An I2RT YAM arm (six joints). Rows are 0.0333 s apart.
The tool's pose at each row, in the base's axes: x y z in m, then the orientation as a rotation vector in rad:
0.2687, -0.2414, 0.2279, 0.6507, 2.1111, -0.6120
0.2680, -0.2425, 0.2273, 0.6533, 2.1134, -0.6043
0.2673, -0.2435, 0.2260, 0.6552, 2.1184, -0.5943
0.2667, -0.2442, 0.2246, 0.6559, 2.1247, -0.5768
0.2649, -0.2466, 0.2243, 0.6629, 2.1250, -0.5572
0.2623, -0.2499, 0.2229, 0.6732, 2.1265, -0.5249
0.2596, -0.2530, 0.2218, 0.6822, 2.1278, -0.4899
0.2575, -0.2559, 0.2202, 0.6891, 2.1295, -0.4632
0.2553, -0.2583, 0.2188, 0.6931, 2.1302, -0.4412
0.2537, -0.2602, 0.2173, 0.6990, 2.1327, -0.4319
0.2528, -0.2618, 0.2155, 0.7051, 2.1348, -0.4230
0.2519, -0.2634, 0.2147, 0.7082, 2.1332, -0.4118
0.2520, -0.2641, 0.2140, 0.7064, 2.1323, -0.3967
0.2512, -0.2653, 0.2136, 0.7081, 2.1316, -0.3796
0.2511, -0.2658, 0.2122, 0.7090, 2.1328, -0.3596
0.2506, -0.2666, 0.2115, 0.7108, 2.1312, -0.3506
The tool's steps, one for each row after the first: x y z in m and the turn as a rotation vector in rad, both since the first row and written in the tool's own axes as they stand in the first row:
0.0006, -0.0011, 0.0006, -0.0046, 0.0033, 0.0036
0.0018, -0.0021, 0.0015, -0.0111, 0.0090, 0.0067
0.0031, -0.0027, 0.0024, -0.0234, 0.0157, 0.0113
0.0037, -0.0056, 0.0030, -0.0348, 0.0196, 0.0228
0.0055, -0.0094, 0.0044, -0.0539, 0.0268, 0.0405
0.0071, -0.0133, 0.0054, -0.0754, 0.0338, 0.0585
0.0088, -0.0164, 0.0069, -0.0917, 0.0400, 0.0719
0.0105, -0.0194, 0.0079, -0.1058, 0.0440, 0.0822
0.0122, -0.0215, 0.0089, -0.1101, 0.0494, 0.0882
0.0137, -0.0229, 0.0104, -0.1140, 0.0544, 0.0943
0.0145, -0.0245, 0.0113, -0.1207, 0.0552, 0.1009
0.0149, -0.0249, 0.0122, -0.1321, 0.0552, 0.1057
0.0153, -0.0262, 0.0127, -0.1436, 0.0570, 0.1133
0.0164, -0.0264, 0.0137, -0.1574, 0.0606, 0.1206
0.0170, -0.0271, 0.0143, -0.1630, 0.0609, 0.1256

